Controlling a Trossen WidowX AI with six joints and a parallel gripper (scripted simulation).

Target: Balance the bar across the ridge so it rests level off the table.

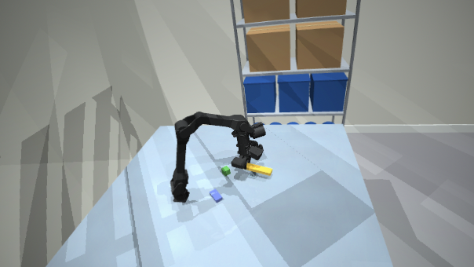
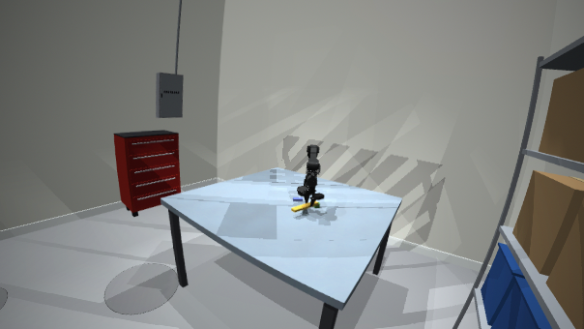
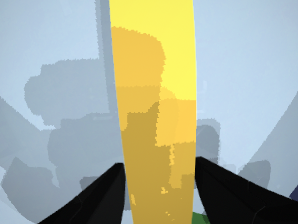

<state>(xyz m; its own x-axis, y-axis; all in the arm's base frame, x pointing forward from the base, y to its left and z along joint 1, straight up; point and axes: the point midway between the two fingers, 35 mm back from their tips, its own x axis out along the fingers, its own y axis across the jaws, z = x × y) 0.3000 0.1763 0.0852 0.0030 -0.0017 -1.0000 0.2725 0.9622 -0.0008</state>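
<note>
The yellow bar is 3 cm ahead of my gripper tip and 1 cm to the right of it. Round my gripper tip: green cube: 11 cm behind, 3 cm below; then flat blue block: 13 cm behind, 16 cm to the right, 4 cm below.
</note>
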